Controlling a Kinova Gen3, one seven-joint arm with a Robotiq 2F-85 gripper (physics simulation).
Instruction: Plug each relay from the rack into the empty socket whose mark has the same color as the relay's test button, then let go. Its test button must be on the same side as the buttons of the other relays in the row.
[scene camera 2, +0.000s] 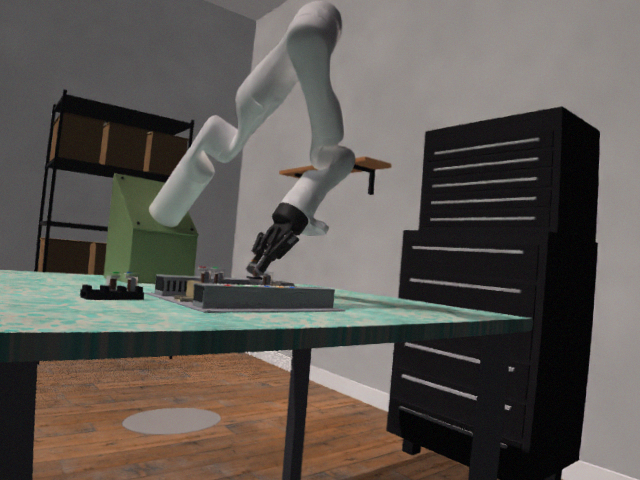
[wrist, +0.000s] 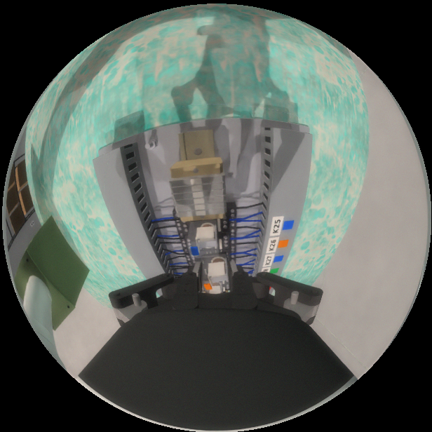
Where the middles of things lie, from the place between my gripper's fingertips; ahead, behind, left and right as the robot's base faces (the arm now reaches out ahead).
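Grey panel (wrist: 237, 141): my gripper is 1 cm to the left of it and 6 cm above it. Orange-button relay (wrist: 214, 271): right at my hand. Black rack (scene camera 2: 87, 292): 27 cm to the right of my hand, 5 cm ahead of it, 5 cm below it.
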